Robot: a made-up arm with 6 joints. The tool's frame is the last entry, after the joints. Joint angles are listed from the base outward.
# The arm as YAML. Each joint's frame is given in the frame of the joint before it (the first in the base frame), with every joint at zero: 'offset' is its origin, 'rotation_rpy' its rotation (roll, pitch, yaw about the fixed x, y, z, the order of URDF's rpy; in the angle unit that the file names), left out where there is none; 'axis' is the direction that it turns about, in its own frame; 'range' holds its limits. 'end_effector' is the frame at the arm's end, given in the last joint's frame.
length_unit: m
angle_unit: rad
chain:
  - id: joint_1
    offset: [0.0, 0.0, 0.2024]
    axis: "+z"
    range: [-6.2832, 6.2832]
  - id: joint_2
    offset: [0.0, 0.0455, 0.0]
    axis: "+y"
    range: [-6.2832, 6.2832]
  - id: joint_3
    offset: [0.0, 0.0, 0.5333]
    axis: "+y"
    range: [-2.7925, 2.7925]
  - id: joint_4
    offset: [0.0, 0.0, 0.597]
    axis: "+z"
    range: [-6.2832, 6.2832]
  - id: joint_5
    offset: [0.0, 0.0, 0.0]
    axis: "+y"
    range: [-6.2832, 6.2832]
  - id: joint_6
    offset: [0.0, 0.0, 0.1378]
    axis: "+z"
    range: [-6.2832, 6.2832]
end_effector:
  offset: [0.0, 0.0, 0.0]
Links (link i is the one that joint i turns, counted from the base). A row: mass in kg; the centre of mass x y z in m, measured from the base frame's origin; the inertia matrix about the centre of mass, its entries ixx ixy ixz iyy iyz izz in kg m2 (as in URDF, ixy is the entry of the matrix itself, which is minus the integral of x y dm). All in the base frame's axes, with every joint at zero. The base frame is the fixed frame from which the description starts. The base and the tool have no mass.
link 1: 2.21; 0.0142 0.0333 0.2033; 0.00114 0 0 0.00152 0 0.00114
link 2: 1.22; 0.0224 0.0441 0.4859; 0.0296 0 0 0.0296 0 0.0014
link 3: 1.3; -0.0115 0.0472 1.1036; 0.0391 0 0 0.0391 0 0.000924
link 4: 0.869; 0.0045 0.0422 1.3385; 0.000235 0 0 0.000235 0 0.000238
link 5: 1.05; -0.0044 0.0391 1.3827; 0.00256 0 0 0.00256 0 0.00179
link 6: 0.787; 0.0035 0.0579 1.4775; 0.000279 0 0 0.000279 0 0.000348
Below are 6 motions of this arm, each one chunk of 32 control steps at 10 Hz.
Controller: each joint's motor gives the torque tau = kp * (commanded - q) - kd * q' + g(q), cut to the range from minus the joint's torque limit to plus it. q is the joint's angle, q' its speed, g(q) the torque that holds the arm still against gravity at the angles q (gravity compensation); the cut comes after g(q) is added. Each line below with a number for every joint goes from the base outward.
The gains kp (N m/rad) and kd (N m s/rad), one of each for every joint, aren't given. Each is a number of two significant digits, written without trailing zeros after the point. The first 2 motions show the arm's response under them.
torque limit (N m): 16 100 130 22 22 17
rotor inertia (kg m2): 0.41 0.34 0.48 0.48 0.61 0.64
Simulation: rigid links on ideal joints. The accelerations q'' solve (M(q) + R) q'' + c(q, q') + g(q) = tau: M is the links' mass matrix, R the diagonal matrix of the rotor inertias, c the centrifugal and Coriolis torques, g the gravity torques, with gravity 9.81 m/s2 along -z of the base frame. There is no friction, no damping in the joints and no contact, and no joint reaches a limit. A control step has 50 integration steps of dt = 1/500 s. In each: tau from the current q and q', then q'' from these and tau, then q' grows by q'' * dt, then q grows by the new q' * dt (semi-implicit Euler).
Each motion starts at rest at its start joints. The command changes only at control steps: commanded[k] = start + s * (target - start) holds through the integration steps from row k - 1 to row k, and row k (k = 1, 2, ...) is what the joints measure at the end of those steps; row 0 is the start. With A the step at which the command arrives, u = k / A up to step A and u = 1 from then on. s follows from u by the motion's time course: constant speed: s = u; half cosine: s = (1 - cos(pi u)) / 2; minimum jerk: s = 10 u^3 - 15 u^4 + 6 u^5; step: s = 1 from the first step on.
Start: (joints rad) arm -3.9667 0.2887 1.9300 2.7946 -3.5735 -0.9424
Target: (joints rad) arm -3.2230 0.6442 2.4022 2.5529 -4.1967 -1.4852
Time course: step
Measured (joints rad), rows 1 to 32:
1: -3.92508 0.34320 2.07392 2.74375 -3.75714 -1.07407
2: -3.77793 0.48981 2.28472 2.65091 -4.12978 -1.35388
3: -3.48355 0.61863 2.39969 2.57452 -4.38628 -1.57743
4: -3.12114 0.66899 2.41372 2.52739 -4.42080 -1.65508
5: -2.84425 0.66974 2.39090 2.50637 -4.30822 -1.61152
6: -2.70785 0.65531 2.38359 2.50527 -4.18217 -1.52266
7: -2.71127 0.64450 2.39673 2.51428 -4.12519 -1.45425
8: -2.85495 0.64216 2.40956 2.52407 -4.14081 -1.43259
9: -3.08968 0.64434 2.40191 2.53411 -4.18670 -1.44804
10: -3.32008 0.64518 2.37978 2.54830 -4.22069 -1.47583
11: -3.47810 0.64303 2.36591 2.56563 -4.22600 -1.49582
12: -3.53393 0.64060 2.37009 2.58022 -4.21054 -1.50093
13: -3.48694 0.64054 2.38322 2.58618 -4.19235 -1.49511
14: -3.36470 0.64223 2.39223 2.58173 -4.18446 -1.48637
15: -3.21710 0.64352 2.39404 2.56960 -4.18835 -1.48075
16: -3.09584 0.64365 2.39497 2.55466 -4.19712 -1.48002
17: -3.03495 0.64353 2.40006 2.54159 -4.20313 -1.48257
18: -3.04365 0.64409 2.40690 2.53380 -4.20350 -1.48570
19: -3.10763 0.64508 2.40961 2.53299 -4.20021 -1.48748
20: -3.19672 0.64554 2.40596 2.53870 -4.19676 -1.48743
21: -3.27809 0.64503 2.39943 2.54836 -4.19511 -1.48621
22: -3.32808 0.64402 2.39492 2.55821 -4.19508 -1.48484
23: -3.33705 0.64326 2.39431 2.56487 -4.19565 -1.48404
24: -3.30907 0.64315 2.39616 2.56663 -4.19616 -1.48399
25: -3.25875 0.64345 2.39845 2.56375 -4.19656 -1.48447
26: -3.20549 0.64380 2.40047 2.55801 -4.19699 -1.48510
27: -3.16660 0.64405 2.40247 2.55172 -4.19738 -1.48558
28: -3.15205 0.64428 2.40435 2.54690 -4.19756 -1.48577
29: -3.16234 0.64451 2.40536 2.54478 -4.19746 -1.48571
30: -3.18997 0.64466 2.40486 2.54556 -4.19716 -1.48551
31: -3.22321 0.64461 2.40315 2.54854 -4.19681 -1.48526
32: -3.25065 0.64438 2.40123 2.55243 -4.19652 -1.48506
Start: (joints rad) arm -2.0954 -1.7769 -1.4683 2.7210 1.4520 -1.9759
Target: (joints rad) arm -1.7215 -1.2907 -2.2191 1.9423 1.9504 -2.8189
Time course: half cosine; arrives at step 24
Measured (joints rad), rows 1 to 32:
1: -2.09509 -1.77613 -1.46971 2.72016 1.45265 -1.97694
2: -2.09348 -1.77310 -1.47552 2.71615 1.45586 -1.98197
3: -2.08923 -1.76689 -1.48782 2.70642 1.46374 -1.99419
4: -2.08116 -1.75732 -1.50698 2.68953 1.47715 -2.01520
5: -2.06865 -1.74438 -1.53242 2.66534 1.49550 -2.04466
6: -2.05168 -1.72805 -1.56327 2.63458 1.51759 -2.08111
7: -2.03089 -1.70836 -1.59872 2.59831 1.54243 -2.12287
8: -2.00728 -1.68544 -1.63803 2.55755 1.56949 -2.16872
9: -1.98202 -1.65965 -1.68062 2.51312 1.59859 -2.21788
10: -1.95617 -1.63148 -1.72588 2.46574 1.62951 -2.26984
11: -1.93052 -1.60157 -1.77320 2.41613 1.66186 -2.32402
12: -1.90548 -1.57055 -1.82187 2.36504 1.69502 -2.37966
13: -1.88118 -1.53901 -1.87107 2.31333 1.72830 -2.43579
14: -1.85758 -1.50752 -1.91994 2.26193 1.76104 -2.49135
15: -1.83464 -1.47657 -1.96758 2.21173 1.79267 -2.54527
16: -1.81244 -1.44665 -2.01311 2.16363 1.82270 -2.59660
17: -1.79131 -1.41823 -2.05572 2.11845 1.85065 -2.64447
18: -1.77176 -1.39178 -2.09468 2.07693 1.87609 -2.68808
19: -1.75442 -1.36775 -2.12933 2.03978 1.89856 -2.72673
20: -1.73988 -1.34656 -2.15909 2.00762 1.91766 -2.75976
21: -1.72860 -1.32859 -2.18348 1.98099 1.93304 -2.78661
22: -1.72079 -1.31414 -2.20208 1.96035 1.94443 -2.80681
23: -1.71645 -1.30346 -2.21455 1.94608 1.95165 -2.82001
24: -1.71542 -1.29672 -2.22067 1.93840 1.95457 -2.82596
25: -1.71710 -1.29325 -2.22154 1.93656 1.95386 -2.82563
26: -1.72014 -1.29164 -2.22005 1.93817 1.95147 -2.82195
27: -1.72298 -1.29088 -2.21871 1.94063 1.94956 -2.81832
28: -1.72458 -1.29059 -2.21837 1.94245 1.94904 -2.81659
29: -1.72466 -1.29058 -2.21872 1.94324 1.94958 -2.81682
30: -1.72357 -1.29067 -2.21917 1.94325 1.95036 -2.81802
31: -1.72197 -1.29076 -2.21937 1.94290 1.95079 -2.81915
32: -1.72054 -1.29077 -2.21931 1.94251 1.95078 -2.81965
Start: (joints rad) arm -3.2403 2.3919 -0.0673 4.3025 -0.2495 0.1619
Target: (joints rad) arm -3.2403 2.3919 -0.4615 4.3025 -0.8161 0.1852
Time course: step
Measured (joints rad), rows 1 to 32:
1: -3.24707 2.46068 -0.24751 4.29973 -0.42581 0.16863
2: -3.25545 2.47226 -0.39169 4.29646 -0.76303 0.18094
3: -3.25456 2.43336 -0.45483 4.29772 -0.97900 0.19016
4: -3.24707 2.38870 -0.48281 4.30338 -0.99337 0.19291
5: -3.23759 2.35604 -0.49425 4.30991 -0.88876 0.19047
6: -3.22980 2.33896 -0.49608 4.31393 -0.78477 0.18624
7: -3.22609 2.33576 -0.49192 4.31425 -0.74642 0.18314
8: -3.22633 2.34303 -0.48397 4.31169 -0.76814 0.18231
9: -3.22889 2.35687 -0.47420 4.30789 -0.80936 0.18328
10: -3.23221 2.37332 -0.46463 4.30412 -0.83585 0.18482
11: -3.23550 2.38879 -0.45692 4.30114 -0.83814 0.18592
12: -3.23854 2.40068 -0.45205 4.29924 -0.82608 0.18622
13: -3.24134 2.40772 -0.45023 4.29846 -0.81383 0.18591
14: -3.24381 2.40992 -0.45100 4.29862 -0.80906 0.18539
15: -3.24573 2.40821 -0.45350 4.29944 -0.81119 0.18503
16: -3.24687 2.40399 -0.45677 4.30059 -0.81556 0.18492
17: -3.24712 2.39876 -0.45997 4.30176 -0.81824 0.18501
18: -3.24655 2.39373 -0.46255 4.30272 -0.81822 0.18515
19: -3.24537 2.38976 -0.46423 4.30336 -0.81666 0.18524
20: -3.24381 2.38725 -0.46496 4.30366 -0.81523 0.18525
21: -3.24207 2.38625 -0.46487 4.30366 -0.81479 0.18522
22: -3.24035 2.38653 -0.46421 4.30345 -0.81522 0.18517
23: -3.23877 2.38770 -0.46325 4.30314 -0.81593 0.18516
24: -3.23745 2.38930 -0.46223 4.30281 -0.81641 0.18517
25: -3.23650 2.39094 -0.46135 4.30253 -0.81654 0.18520
26: -3.23599 2.39232 -0.46074 4.30232 -0.81643 0.18522
27: -3.23594 2.39325 -0.46042 4.30221 -0.81628 0.18523
28: -3.23633 2.39369 -0.46038 4.30219 -0.81620 0.18523
29: -3.23711 2.39370 -0.46055 4.30223 -0.81620 0.18522
30: -3.23818 2.39340 -0.46084 4.30232 -0.81620 0.18521
31: -3.23940 2.39291 -0.46117 4.30241 -0.81618 0.18520
32: -3.24065 2.39237 -0.46147 4.30249 -0.81612 0.18520

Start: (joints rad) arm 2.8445 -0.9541 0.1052 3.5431 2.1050 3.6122
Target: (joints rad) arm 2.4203 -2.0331 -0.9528 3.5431 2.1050 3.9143
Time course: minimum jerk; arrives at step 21
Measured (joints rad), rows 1 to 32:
1: 2.84447 -0.95411 0.10487 3.54312 2.10501 3.61229
2: 2.84419 -0.95437 0.10240 3.54325 2.10508 3.61302
3: 2.84308 -0.95627 0.09463 3.54369 2.10529 3.61556
4: 2.84014 -0.96264 0.07803 3.54455 2.10567 3.62131
5: 2.83418 -0.97732 0.04943 3.54584 2.10610 3.63134
6: 2.82409 -1.00427 0.00660 3.54735 2.10636 3.64602
7: 2.80916 -1.04676 -0.05138 3.54876 2.10614 3.66507
8: 2.78911 -1.10673 -0.12396 3.54975 2.10522 3.68774
9: 2.76388 -1.18439 -0.20918 3.55010 2.10355 3.71307
10: 2.73322 -1.27814 -0.30400 3.54974 2.10131 3.74007
11: 2.69637 -1.38454 -0.40463 3.54875 2.09887 3.76777
12: 2.65183 -1.49859 -0.50696 3.54724 2.09670 3.79527
13: 2.59747 -1.61418 -0.60675 3.54531 2.09521 3.82163
14: 2.53121 -1.72472 -0.69988 3.54294 2.09470 3.84597
15: 2.45295 -1.82403 -0.78256 3.54002 2.09527 3.86745
16: 2.36785 -1.90747 -0.85182 3.53651 2.09682 3.88539
17: 2.28935 -1.97293 -0.90597 3.53268 2.09900 3.89931
18: 2.23736 -2.02088 -0.94473 3.52932 2.10119 3.90901
19: 2.22926 -2.05294 -0.96862 3.52752 2.10271 3.91465
20: 2.26868 -2.07024 -0.97853 3.52817 2.10323 3.91679
21: 2.34132 -2.07370 -0.97659 3.53141 2.10306 3.91646
22: 2.42235 -2.06589 -0.96731 3.53658 2.10290 3.91505
23: 2.48916 -2.05173 -0.95628 3.54255 2.10331 3.91385
24: 2.52874 -2.03685 -0.94769 3.54796 2.10426 3.91345
25: 2.53770 -2.02540 -0.94315 3.55160 2.10531 3.91375
26: 2.51937 -2.01912 -0.94223 3.55275 2.10597 3.91429
27: 2.48145 -2.01766 -0.94361 3.55142 2.10607 3.91468
28: 2.43440 -2.01958 -0.94610 3.54829 2.10582 3.91475
29: 2.38950 -2.02333 -0.94892 3.54436 2.10551 3.91457
30: 2.35663 -2.02772 -0.95164 3.54069 2.10536 3.91432
31: 2.34214 -2.03190 -0.95394 3.53810 2.10533 3.91414
32: 2.34749 -2.03523 -0.95544 3.53702 2.10529 3.91408

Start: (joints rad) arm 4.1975 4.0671 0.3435 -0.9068 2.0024 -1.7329
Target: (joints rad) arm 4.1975 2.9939 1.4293 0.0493 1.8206 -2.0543
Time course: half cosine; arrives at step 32
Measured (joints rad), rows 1 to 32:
1: 4.19751 4.06621 0.34510 -0.90624 2.00221 -1.73312
2: 4.19757 4.06283 0.35093 -0.90354 2.00139 -1.73420
3: 4.19770 4.05595 0.36213 -0.89687 1.99957 -1.73683
4: 4.19792 4.04500 0.37867 -0.88508 1.99665 -1.74137
5: 4.19823 4.02960 0.40017 -0.86793 1.99275 -1.74779
6: 4.19859 4.00947 0.42624 -0.84585 1.98804 -1.75582
7: 4.19898 3.98451 0.45649 -0.81950 1.98268 -1.76516
8: 4.19934 3.95475 0.49059 -0.78951 1.97673 -1.77561
9: 4.19965 3.92043 0.52823 -0.75633 1.97020 -1.78707
10: 4.19988 3.88193 0.56911 -0.72027 1.96310 -1.79949
11: 4.20000 3.83971 0.61291 -0.68157 1.95551 -1.81284
12: 4.20000 3.79432 0.65930 -0.64047 1.94748 -1.82700
13: 4.19987 3.74635 0.70790 -0.59729 1.93911 -1.84185
14: 4.19961 3.69634 0.75830 -0.55241 1.93049 -1.85720
15: 4.19924 3.64487 0.81004 -0.50624 1.92169 -1.87290
16: 4.19877 3.59244 0.86261 -0.45926 1.91281 -1.88879
17: 4.19825 3.53956 0.91551 -0.41193 1.90391 -1.90470
18: 4.19771 3.48671 0.96821 -0.36475 1.89508 -1.92051
19: 4.19720 3.43438 1.02017 -0.31816 1.88641 -1.93605
20: 4.19677 3.38303 1.07089 -0.27264 1.87799 -1.95119
21: 4.19645 3.33313 1.11986 -0.22862 1.86989 -1.96578
22: 4.19624 3.28518 1.16662 -0.18652 1.86220 -1.97968
23: 4.19613 3.23962 1.21072 -0.14677 1.85497 -1.99275
24: 4.19609 3.19690 1.25173 -0.10973 1.84829 -2.00486
25: 4.19608 3.15744 1.28925 -0.07577 1.84221 -2.01589
26: 4.19603 3.12161 1.32292 -0.04521 1.83680 -2.02575
27: 4.19592 3.08975 1.35239 -0.01835 1.83209 -2.03434
28: 4.19574 3.06215 1.37738 0.00456 1.82814 -2.04158
29: 4.19552 3.03905 1.39761 0.02330 1.82500 -2.04738
30: 4.19529 3.02067 1.41289 0.03768 1.82269 -2.05171
31: 4.19510 3.00716 1.42305 0.04758 1.82123 -2.05452
32: 4.19500 2.99864 1.42799 0.05288 1.82064 -2.05577

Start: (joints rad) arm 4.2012 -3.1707 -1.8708 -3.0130 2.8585 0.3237
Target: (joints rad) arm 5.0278 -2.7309 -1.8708 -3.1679 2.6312 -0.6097
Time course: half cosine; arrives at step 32
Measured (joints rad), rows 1 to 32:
1: 4.20147 -3.17045 -1.87087 -3.01308 2.85829 0.32305
2: 4.20295 -3.16932 -1.87107 -3.01347 2.85732 0.31993
3: 4.20722 -3.16671 -1.87135 -3.01444 2.85507 0.31230
4: 4.21593 -3.16222 -1.87157 -3.01619 2.85141 0.29911
5: 4.23036 -3.15569 -1.87164 -3.01878 2.84655 0.28046
6: 4.25107 -3.14711 -1.87159 -3.02222 2.84074 0.25713
7: 4.27780 -3.13654 -1.87144 -3.02643 2.83417 0.23000
8: 4.30956 -3.12411 -1.87127 -3.03135 2.82687 0.19966
9: 4.34489 -3.10997 -1.87112 -3.03687 2.81882 0.16639
10: 4.38228 -3.09427 -1.87101 -3.04292 2.81000 0.13031
11: 4.42046 -3.07717 -1.87092 -3.04940 2.80050 0.09158
12: 4.45868 -3.05885 -1.87085 -3.05623 2.79042 0.05047
13: 4.49676 -3.03950 -1.87077 -3.06333 2.77989 0.00737
14: 4.53497 -3.01933 -1.87068 -3.07063 2.76904 -0.03722
15: 4.57383 -2.99853 -1.87057 -3.07807 2.75797 -0.08282
16: 4.61375 -2.97730 -1.87047 -3.08563 2.74678 -0.12895
17: 4.65481 -2.95582 -1.87038 -3.09327 2.73557 -0.17519
18: 4.69661 -2.93429 -1.87031 -3.10092 2.72444 -0.22110
19: 4.73836 -2.91288 -1.87026 -3.10853 2.71351 -0.26627
20: 4.77899 -2.89180 -1.87021 -3.11600 2.70288 -0.31027
21: 4.81750 -2.87124 -1.87017 -3.12324 2.69267 -0.35266
22: 4.85316 -2.85143 -1.87012 -3.13015 2.68296 -0.39304
23: 4.88563 -2.83256 -1.87007 -3.13663 2.67385 -0.43101
24: 4.91493 -2.81486 -1.87001 -3.14262 2.66543 -0.46620
25: 4.94128 -2.79849 -1.86996 -3.14807 2.65776 -0.49827
26: 4.96488 -2.78362 -1.86992 -3.15295 2.65093 -0.52692
27: 4.98572 -2.77038 -1.86989 -3.15725 2.64500 -0.55187
28: 5.00354 -2.75888 -1.86988 -3.16094 2.64003 -0.57289
29: 5.01791 -2.74921 -1.86986 -3.16398 2.63608 -0.58977
30: 5.02837 -2.74148 -1.86984 -3.16633 2.63318 -0.60235
31: 5.03461 -2.73577 -1.86982 -3.16796 2.63135 -0.61050
32: 5.03651 -2.73215 -1.86980 -3.16883 2.63062 -0.61415

